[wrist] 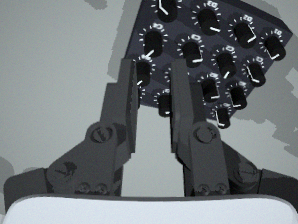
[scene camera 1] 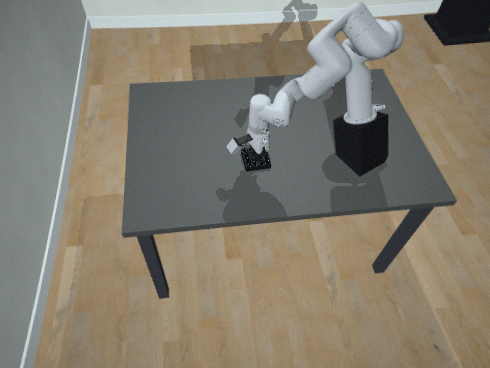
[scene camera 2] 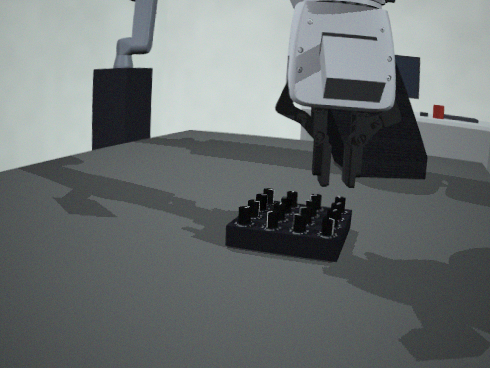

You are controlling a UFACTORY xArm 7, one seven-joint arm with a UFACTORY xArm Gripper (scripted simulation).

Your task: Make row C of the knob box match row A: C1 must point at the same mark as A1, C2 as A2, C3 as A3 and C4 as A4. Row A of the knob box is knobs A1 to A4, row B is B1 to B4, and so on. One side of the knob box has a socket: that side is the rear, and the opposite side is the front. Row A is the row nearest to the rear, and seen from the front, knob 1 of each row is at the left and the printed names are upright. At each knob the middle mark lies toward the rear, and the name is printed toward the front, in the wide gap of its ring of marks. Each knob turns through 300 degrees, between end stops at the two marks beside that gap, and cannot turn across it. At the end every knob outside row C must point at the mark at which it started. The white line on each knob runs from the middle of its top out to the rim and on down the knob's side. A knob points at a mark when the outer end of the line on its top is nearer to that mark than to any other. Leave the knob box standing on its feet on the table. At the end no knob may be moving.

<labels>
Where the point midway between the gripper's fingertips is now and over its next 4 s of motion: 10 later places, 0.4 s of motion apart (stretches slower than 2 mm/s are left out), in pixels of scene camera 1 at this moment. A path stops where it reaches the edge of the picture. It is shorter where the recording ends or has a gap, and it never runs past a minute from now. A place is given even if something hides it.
The gripper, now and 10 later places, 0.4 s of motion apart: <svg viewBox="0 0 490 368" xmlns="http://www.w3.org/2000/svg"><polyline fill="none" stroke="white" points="255,158 255,160 255,161 255,162 255,162 255,163 255,162 255,159 255,157 256,154 256,144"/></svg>
</labels>
